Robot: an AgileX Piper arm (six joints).
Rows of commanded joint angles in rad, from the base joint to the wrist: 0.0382 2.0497 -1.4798 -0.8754 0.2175 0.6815; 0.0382 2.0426 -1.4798 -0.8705 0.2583 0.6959; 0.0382 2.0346 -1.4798 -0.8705 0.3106 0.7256; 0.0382 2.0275 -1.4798 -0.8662 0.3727 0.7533; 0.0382 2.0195 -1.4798 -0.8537 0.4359 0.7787; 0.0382 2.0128 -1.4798 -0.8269 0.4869 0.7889; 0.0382 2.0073 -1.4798 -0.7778 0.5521 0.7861; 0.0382 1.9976 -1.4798 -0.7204 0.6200 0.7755; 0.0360 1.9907 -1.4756 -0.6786 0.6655 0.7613; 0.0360 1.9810 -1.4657 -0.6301 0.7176 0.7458; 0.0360 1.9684 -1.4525 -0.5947 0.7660 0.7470; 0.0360 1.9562 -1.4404 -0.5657 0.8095 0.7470; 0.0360 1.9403 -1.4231 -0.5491 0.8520 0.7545; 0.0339 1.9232 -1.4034 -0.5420 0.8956 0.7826
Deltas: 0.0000 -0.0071 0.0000 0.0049 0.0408 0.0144; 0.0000 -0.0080 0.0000 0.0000 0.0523 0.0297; 0.0000 -0.0071 0.0000 0.0043 0.0621 0.0277; 0.0000 -0.0080 0.0000 0.0125 0.0632 0.0254; 0.0000 -0.0067 0.0000 0.0268 0.0510 0.0102; 0.0000 -0.0055 0.0000 0.0491 0.0652 -0.0028; 0.0000 -0.0097 0.0000 0.0574 0.0679 -0.0106; -0.0022 -0.0069 0.0042 0.0418 0.0455 -0.0142; 0.0000 -0.0097 0.0099 0.0485 0.0521 -0.0155; 0.0000 -0.0126 0.0132 0.0354 0.0484 0.0012; 0.0000 -0.0122 0.0121 0.0290 0.0435 0.0000; 0.0000 -0.0159 0.0173 0.0166 0.0425 0.0075; -0.0021 -0.0171 0.0197 0.0071 0.0436 0.0281
